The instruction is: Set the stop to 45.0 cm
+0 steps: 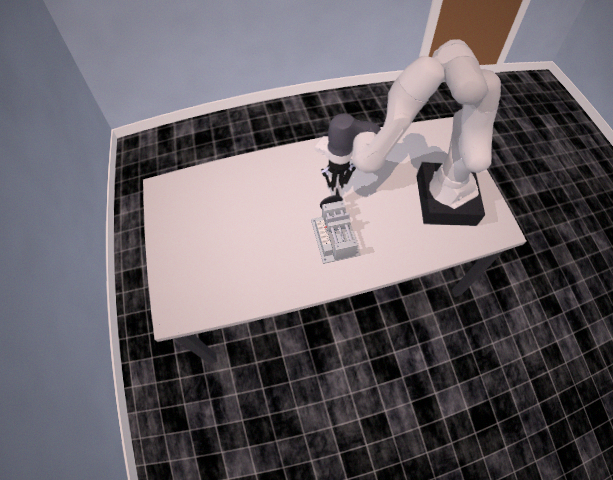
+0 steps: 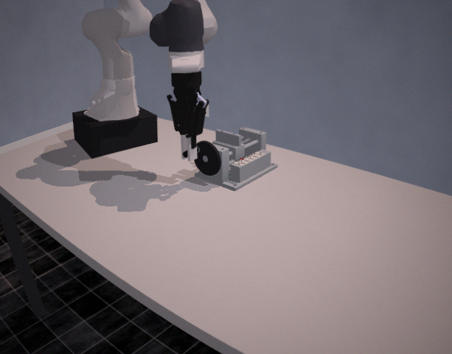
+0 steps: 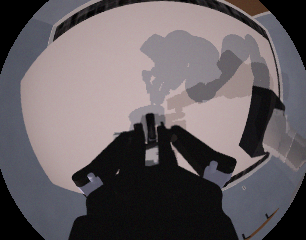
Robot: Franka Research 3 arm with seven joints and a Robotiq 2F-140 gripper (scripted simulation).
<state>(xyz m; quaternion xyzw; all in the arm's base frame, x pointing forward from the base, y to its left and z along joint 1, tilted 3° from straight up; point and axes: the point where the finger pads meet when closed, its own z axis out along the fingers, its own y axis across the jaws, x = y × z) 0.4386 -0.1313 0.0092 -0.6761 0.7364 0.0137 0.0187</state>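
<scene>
The grey stop fixture is 12 cm to the left of my hand, 5 cm ahead of it and 2 cm below it. Also, from my hand: black handwheel: 2 cm to the left, 2 cm below, 1 cm ahead.
</scene>
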